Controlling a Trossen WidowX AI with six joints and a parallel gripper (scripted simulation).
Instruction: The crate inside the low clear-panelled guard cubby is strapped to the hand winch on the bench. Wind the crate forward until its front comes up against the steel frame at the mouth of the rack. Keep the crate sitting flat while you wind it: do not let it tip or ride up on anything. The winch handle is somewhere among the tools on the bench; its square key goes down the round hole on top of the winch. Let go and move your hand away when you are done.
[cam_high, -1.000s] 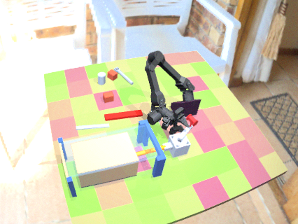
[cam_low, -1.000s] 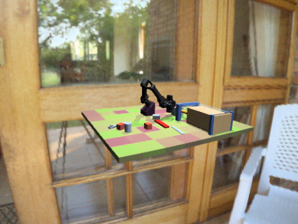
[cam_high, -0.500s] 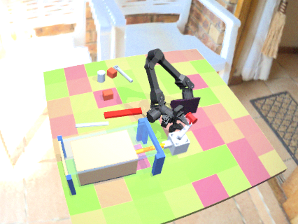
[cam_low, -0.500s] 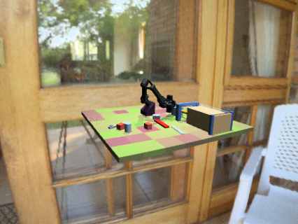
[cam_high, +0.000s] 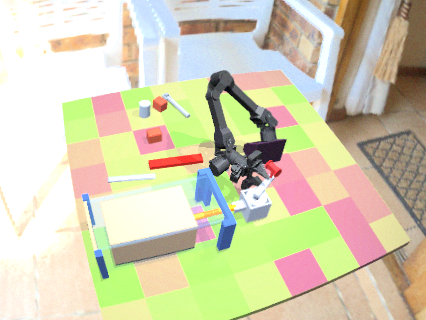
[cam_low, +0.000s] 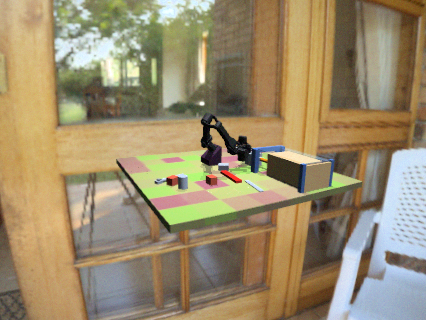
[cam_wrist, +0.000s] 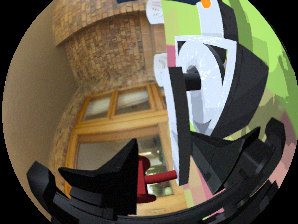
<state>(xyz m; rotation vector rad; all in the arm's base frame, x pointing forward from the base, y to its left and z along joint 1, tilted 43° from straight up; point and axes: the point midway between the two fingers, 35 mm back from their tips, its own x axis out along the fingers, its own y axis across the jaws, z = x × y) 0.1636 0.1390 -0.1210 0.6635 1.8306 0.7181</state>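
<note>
My gripper tip is now 10 mm to the left of the winch handle and 10 mm above it. Round my gripper tip: grey block (50 mm ahead, 250 mm to the right, 110 mm below); then grey winch (40 mm ahead, 10 mm to the left, 90 mm below); then red grip (40 mm behind, 30 mm to the right, 20 mm above).
</note>
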